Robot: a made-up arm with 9 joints. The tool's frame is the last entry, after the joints.
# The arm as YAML. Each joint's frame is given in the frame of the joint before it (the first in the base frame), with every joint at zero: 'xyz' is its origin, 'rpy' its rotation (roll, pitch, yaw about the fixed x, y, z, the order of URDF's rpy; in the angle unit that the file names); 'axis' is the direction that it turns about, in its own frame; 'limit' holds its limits. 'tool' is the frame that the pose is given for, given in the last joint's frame.
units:
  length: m
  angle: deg
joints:
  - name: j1
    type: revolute
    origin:
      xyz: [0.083, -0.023, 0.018]
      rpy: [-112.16, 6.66, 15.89]
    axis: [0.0, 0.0, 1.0]
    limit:
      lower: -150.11
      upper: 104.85
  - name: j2
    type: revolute
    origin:
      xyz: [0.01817, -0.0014, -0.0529]
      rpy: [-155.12, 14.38, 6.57]
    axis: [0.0, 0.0, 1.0]
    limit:
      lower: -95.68
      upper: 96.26
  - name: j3
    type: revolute
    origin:
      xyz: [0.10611, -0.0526, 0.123]
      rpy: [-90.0, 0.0, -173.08]
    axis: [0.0, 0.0, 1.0]
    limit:
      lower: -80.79
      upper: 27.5
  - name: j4
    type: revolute
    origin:
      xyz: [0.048, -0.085, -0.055]
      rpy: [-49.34, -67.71, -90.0]
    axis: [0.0, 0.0, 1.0]
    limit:
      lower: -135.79
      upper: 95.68
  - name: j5
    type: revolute
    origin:
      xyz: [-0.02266, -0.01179, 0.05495]
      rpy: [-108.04, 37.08, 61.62]
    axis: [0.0, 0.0, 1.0]
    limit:
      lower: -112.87
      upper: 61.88
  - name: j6
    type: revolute
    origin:
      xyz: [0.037, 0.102, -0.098]
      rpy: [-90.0, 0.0, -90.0]
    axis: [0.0, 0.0, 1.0]
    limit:
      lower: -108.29
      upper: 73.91
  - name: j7
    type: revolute
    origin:
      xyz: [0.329, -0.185, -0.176]
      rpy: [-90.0, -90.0, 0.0]
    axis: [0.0, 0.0, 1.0]
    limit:
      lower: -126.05
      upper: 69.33
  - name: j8
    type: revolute
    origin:
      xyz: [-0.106, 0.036, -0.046]
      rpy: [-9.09, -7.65, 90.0]
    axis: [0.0, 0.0, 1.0]
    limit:
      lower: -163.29
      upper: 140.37
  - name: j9
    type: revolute
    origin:
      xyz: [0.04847, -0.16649, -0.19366]
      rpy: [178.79, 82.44, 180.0]
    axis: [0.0, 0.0, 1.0]
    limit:
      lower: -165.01
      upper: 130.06
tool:
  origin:
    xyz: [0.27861, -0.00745, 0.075]
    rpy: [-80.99, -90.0, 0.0]
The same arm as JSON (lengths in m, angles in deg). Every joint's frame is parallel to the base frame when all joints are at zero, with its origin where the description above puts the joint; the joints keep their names.
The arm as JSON. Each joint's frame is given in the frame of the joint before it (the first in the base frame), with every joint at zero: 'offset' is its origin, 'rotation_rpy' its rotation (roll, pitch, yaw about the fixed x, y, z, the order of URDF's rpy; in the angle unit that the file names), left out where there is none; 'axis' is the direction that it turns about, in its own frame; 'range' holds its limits. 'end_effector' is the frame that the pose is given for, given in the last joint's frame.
{"length_unit": "m", "angle_unit": "deg", "chain": [
  {"id": "j1", "offset": [0.083, -0.023, 0.018], "axis": [-0.295601, 0.878803, -0.374601], "range": [-150.11, 104.85]},
  {"id": "j2", "offset": [0.033, -0.041, 0.019], "axis": "-y", "range": [-95.68, 96.26]},
  {"id": "j3", "offset": [0.099, -0.123, -0.065], "axis": "-z", "range": [-80.79, 27.5]},
  {"id": "j4", "offset": [-0.048, -0.085, 0.055], "axis": [-0.758592, 0.602894, -0.247097], "range": [-135.79, 95.68]},
  {"id": "j5", "offset": [-0.034, 0.05, 0.004], "axis": [0.0, 0.0001, 1.0], "range": [-112.87, 61.88]},
  {"id": "j6", "offset": [0.102, -0.037, -0.098], "axis": [0.0, -1.0, 0.0001], "range": [-108.29, 73.91]},
  {"id": "j7", "offset": [-0.329, 0.176, 0.185], "axis": [0.0, -0.0001, -1.0], "range": [-126.05, 69.33]},
  {"id": "j8", "offset": [-0.036, 0.106, 0.046], "axis": [0.131397, 0.157896, -0.978675], "range": [-163.29, 140.37]},
  {"id": "j9", "offset": [-0.07, -0.195, 0.157], "axis": [-1.0, 0.0001, 0.0001], "range": [-165.01, 130.06]}
], "end_effector": {"offset": [-0.075, -0.051, 0.274], "rotation_rpy": [90.01, -0.01, 180.0]}}

